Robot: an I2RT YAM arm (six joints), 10 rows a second.
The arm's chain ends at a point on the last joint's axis. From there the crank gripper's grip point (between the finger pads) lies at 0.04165 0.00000 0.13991 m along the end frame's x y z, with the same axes.
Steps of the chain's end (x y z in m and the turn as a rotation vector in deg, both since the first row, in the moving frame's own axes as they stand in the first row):
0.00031 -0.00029 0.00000 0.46 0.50 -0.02
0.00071 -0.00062 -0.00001 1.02 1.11 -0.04
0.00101 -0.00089 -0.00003 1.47 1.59 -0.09
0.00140 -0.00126 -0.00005 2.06 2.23 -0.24
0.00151 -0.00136 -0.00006 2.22 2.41 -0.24
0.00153 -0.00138 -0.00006 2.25 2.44 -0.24
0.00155 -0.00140 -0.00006 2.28 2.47 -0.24
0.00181 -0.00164 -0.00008 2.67 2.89 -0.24
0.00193 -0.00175 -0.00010 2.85 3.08 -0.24
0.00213 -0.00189 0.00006 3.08 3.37 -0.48
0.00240 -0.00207 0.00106 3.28 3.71 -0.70
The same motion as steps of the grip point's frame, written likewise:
0.00153 -0.00143 -0.00037 0.46 0.50 -0.02
0.00341 -0.00313 -0.00087 1.02 1.11 -0.04
0.00487 -0.00453 -0.00129 1.47 1.59 -0.09
0.00680 -0.00644 -0.00187 2.06 2.23 -0.24
0.00734 -0.00693 -0.00204 2.22 2.41 -0.24
0.00744 -0.00702 -0.00207 2.25 2.44 -0.24
0.00753 -0.00712 -0.00210 2.28 2.47 -0.24
0.00879 -0.00829 -0.00251 2.67 2.89 -0.24
0.00937 -0.00884 -0.00272 2.85 3.08 -0.24
0.01025 -0.00972 -0.00284 3.08 3.37 -0.48
0.01131 -0.01056 -0.00217 3.28 3.71 -0.70

